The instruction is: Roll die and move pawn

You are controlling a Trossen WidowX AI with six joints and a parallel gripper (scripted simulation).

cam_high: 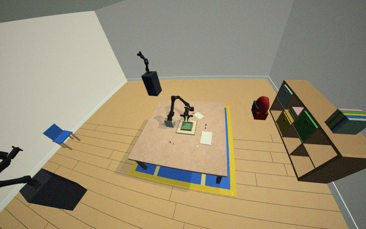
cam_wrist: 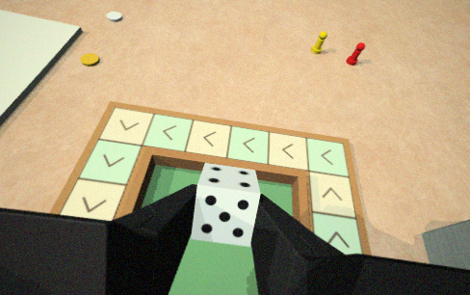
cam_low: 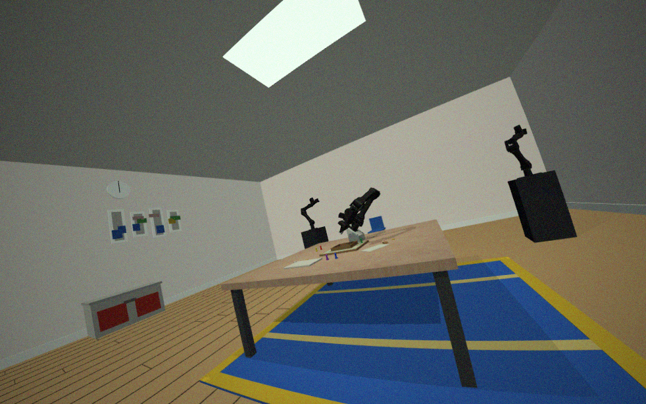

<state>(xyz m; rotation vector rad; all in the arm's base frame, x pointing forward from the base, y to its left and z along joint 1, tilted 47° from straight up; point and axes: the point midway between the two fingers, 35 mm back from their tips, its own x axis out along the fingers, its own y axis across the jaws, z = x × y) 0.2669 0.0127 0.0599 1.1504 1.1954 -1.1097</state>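
Right now my gripper tip is right at the white die. From my gripper tip the other things lie so: green felt dice tray: 120 mm below; green pawn: 110 mm to the left, 100 mm below, 80 mm behind.
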